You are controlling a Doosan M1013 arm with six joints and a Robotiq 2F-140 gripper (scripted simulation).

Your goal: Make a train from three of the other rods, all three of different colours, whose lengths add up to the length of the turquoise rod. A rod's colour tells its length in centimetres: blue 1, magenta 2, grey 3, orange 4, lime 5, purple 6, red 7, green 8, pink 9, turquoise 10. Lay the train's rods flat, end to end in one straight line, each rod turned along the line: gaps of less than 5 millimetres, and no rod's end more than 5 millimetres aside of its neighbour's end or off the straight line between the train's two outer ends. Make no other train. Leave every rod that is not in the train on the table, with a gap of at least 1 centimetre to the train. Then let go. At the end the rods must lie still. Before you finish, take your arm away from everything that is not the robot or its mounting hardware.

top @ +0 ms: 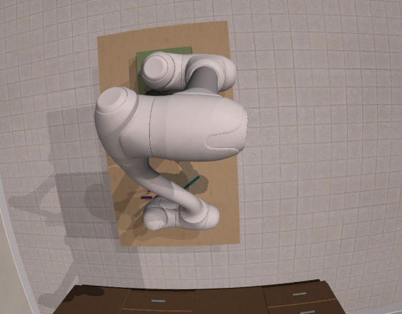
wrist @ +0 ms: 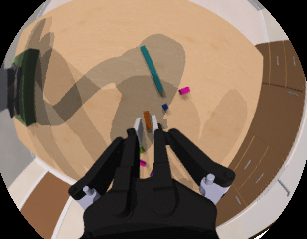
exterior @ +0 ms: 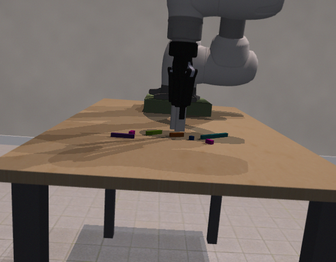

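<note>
Now: the orange rod 50 mm below my hand. Also, from my hand: blue rod 20 mm ahead, 40 mm to the left, 50 mm below; then lime rod 60 mm to the right, 50 mm below; then turquoise rod 40 mm behind, 100 mm to the left, 50 mm below.
</note>
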